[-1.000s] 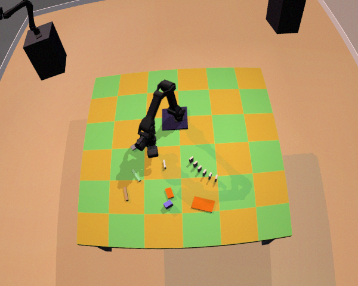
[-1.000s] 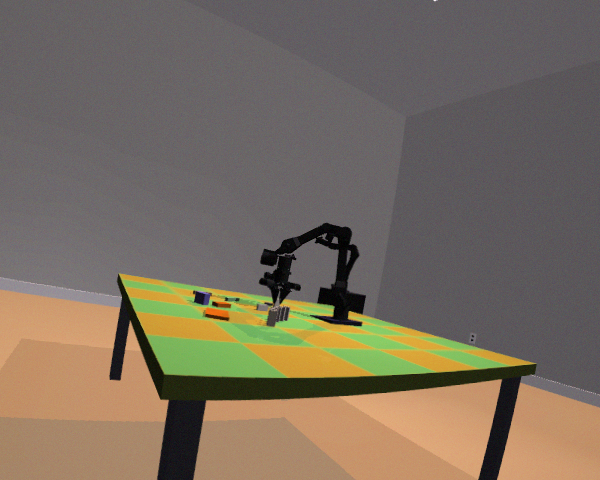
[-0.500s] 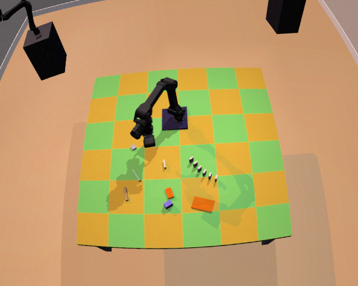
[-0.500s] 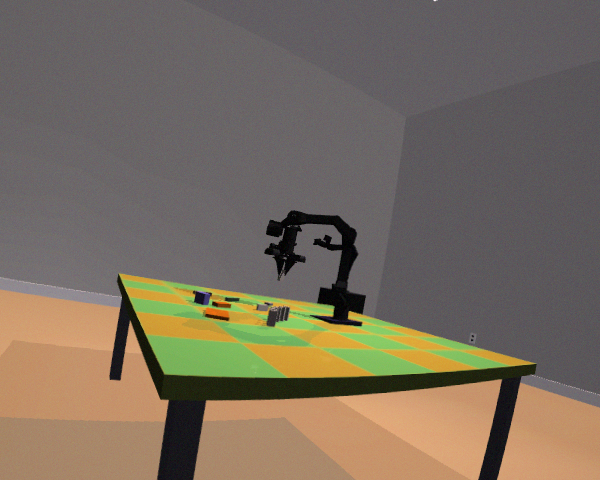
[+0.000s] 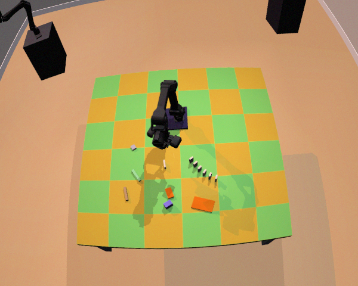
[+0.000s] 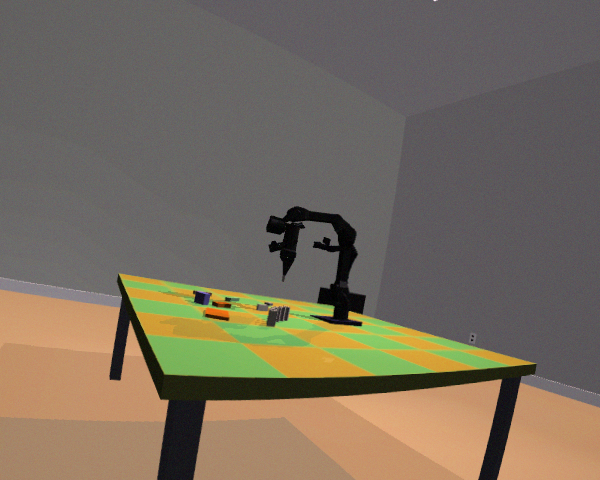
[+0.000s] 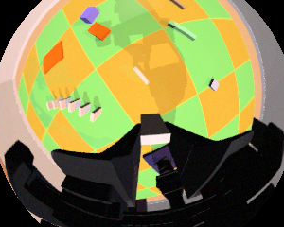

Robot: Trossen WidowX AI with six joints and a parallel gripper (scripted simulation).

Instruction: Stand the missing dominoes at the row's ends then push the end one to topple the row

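My gripper tip is now 210 mm to the left of the green bar, 150 mm above it and 80 mm short of it. The rest, counted from my gripper tip: grey block 200 mm to the right, 150 mm below, 110 mm behind; then purple block 310 mm ahead, 140 mm below, 60 mm to the right; then orange block 240 mm ahead, 150 mm below, 40 mm to the right.
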